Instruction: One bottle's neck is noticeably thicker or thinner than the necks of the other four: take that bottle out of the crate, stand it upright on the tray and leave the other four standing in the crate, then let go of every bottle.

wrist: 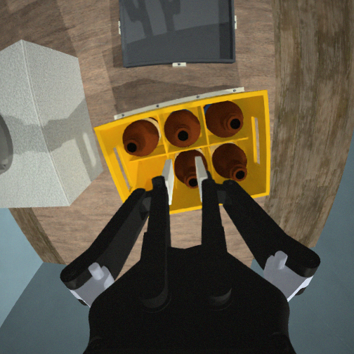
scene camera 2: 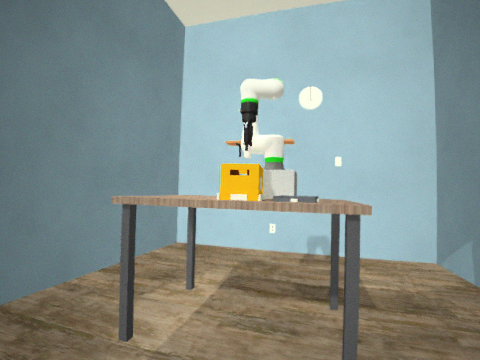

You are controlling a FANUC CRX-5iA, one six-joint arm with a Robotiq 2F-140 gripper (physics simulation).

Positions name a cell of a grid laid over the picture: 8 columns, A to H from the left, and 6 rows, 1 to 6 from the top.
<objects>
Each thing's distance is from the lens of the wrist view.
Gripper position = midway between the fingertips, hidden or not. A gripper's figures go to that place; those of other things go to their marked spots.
my gripper (wrist: E3): 0.22 m
brown bottle (wrist: E3): 0.27 m
</objects>
